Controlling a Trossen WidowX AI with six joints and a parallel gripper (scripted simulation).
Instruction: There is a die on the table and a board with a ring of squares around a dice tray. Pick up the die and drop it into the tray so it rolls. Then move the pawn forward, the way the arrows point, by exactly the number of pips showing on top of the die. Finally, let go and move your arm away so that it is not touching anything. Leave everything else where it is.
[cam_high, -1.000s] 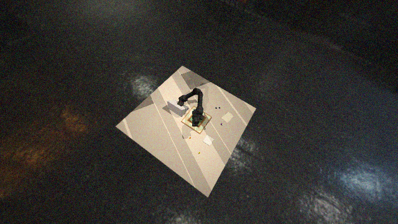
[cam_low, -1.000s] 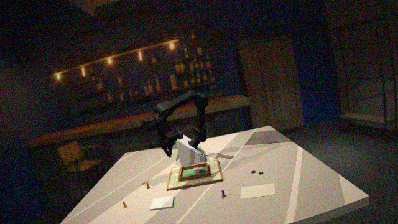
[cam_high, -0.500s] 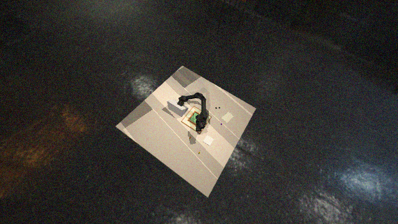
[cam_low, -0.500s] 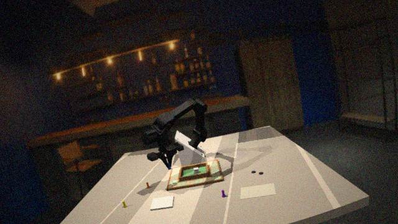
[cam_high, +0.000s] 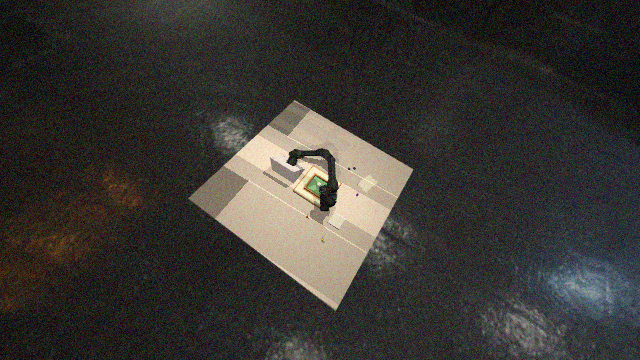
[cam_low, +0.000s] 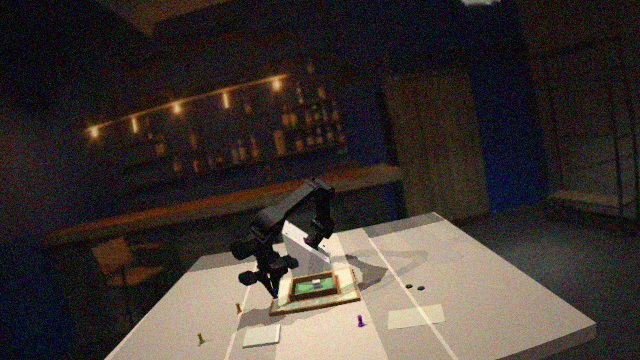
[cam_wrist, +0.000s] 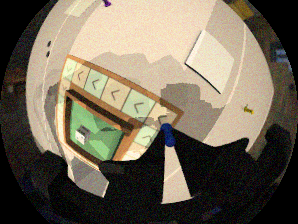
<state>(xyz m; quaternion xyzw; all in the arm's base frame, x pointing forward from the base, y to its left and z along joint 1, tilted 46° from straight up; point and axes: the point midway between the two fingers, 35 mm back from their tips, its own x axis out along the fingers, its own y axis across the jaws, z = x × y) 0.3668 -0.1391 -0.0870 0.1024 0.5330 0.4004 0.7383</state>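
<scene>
Now: the die 140 mm to the left of my gripper tip, 100 mm behind it and 30 mm below it. The rest, counted from my gripper tip: yellow pawn 240 mm to the right, 120 mm ahead, 40 mm below; then blue pawn 10 mm above; then green dice tray 130 mm to the left, 100 mm behind, 50 mm below.
</scene>
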